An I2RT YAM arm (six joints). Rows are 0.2 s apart.
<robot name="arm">
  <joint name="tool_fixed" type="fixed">
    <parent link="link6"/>
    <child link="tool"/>
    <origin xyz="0 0 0" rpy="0 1.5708 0"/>
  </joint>
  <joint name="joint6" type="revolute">
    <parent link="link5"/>
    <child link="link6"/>
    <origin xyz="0.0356 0 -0.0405" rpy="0 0 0"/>
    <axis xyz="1 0 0"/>
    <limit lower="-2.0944" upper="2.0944"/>
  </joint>
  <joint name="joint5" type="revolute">
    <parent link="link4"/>
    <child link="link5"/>
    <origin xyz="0.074 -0.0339 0.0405" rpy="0 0 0"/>
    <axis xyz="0 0 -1"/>
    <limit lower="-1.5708" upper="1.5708"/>
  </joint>
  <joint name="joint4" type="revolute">
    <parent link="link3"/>
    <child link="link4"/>
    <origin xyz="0.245 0.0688 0.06" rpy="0 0 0"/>
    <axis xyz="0 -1 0"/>
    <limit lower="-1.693" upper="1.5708"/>
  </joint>
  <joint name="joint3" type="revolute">
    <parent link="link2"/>
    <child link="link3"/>
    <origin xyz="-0.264 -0.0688 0" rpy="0 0 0"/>
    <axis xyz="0 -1 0"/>
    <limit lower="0" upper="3.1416"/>
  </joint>
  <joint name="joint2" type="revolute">
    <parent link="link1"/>
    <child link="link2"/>
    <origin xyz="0.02 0.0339 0.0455" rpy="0 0 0"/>
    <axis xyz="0 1 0"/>
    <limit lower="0" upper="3.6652"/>
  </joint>
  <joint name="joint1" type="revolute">
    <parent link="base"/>
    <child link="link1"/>
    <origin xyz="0 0 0.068" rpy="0 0 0"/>
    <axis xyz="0 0 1"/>
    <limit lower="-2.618" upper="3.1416"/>
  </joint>
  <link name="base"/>
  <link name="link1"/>
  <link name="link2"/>
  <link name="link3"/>
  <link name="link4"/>
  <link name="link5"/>
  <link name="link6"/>
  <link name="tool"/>
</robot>
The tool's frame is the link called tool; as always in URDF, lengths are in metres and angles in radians.
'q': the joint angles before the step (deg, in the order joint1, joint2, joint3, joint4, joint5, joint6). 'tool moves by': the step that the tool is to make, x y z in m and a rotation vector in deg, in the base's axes. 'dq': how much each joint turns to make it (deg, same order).
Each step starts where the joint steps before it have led.
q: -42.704, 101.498, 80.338, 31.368, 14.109, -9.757
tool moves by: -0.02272, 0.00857, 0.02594, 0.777, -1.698, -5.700
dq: -0.857, -5.079, -0.152, -4.464, 5.076, 0.857
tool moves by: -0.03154, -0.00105, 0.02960, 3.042, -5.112, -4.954
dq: -3.092, -4.349, 2.300, -7.206, 2.877, 5.701
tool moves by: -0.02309, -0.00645, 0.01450, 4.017, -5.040, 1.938
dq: -3.633, -2.019, 2.185, -6.478, -4.501, 7.682
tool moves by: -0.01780, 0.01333, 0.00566, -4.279, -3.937, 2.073
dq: -1.132, -4.459, -5.360, 6.439, -3.083, 0.973
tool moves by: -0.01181, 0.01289, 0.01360, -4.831, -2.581, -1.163
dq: -0.129, -2.975, -1.905, 4.646, 0.716, -1.281
